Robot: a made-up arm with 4 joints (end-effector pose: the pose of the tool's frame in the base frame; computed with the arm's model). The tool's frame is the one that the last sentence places.
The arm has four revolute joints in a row. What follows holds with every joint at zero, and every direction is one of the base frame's.
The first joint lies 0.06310 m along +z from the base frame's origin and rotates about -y.
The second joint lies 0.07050 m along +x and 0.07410 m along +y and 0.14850 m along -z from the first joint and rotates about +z.
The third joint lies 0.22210 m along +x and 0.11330 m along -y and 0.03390 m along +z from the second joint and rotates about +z.
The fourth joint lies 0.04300 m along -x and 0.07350 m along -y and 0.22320 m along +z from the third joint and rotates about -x.
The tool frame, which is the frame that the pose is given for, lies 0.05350 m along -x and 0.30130 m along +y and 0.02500 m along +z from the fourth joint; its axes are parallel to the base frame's.
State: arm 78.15 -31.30 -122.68 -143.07
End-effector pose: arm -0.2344 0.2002 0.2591 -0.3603 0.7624 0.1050 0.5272
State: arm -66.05 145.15 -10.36 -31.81
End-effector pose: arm 0.2235 0.1062 0.2710 0.5722 0.4136 0.6870 0.1721
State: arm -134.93 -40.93 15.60 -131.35
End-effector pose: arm 0.2591 -0.3790 -0.1278 0.2573 0.2946 -0.8558 0.3386
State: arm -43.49 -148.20 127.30 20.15
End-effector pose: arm -0.1186 0.2914 0.2146 -0.2260 0.3882 -0.1021 0.8876
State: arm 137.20 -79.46 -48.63 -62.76
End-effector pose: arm -0.3314 -0.1151 -0.1587 -0.7979 0.5187 0.0679 0.2996
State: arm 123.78 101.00 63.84 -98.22
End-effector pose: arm -0.4850 0.4249 0.0629 -0.5254 0.2769 0.3937 0.7017
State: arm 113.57 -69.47 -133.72 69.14
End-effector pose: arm 0.1070 -0.2642 0.2281 0.7373 0.4429 -0.3464 0.3744
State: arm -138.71 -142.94 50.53 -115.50
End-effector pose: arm 0.5420 0.1366 0.0469 -0.1541 0.1304 -0.6835 0.7015
